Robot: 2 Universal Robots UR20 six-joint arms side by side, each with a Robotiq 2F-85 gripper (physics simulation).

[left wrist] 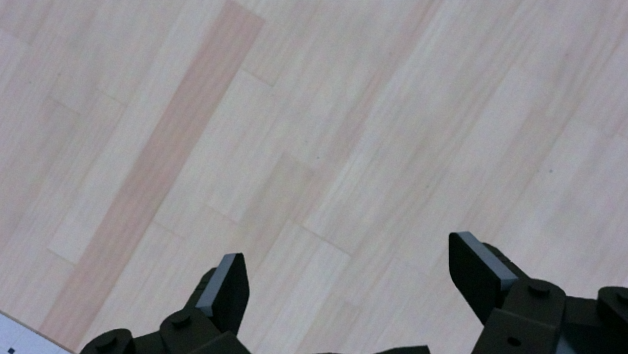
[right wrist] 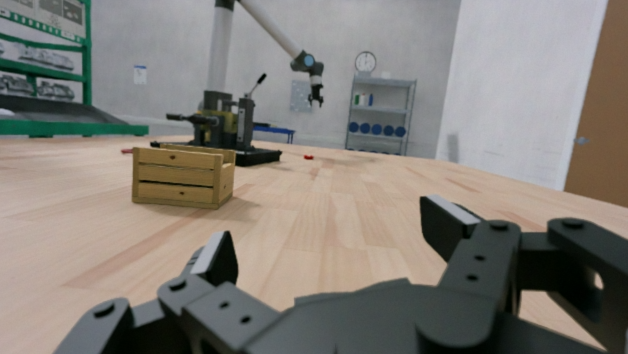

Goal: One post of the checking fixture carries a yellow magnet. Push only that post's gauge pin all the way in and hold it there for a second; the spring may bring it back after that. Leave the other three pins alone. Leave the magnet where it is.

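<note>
The checking fixture (right wrist: 220, 125) stands on the table at the back left in the right wrist view, dark with olive-yellow parts and a black base. Its separate posts, gauge pins and the yellow magnet cannot be made out at this size. My left gripper (left wrist: 346, 262) is open with nothing between its fingers, above the wooden table top (left wrist: 310, 125). The left arm's gripper also shows small in the right wrist view (right wrist: 315, 102), hanging above the table to the right of the fixture. My right gripper (right wrist: 328, 232) is open with nothing between its fingers, low over the table, well apart from the fixture.
A small wooden crate (right wrist: 175, 177) stands between my right gripper and the fixture, left of centre. A small red object (right wrist: 308, 157) lies right of the fixture. A green rack (right wrist: 87, 55) stands at the far left, a grey shelf unit (right wrist: 384, 80) at the back.
</note>
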